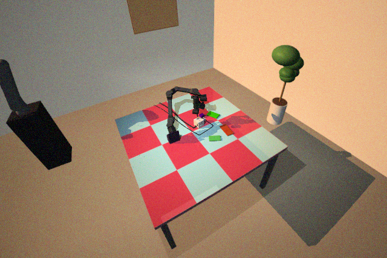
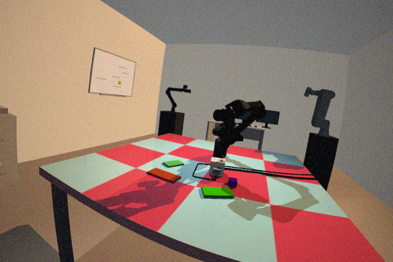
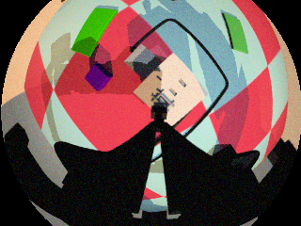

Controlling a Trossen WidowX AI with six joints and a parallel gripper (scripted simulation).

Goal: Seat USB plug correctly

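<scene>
My gripper tip is 10 mm above the dark USB plug. The rest, counted from my gripper tip: orange slab 210 mm ahead, 230 mm to the right, 130 mm below; then purple block 100 mm ahead, 80 mm to the left, 120 mm below; then green slab 220 mm ahead, 40 mm to the left, 130 mm below.
</scene>
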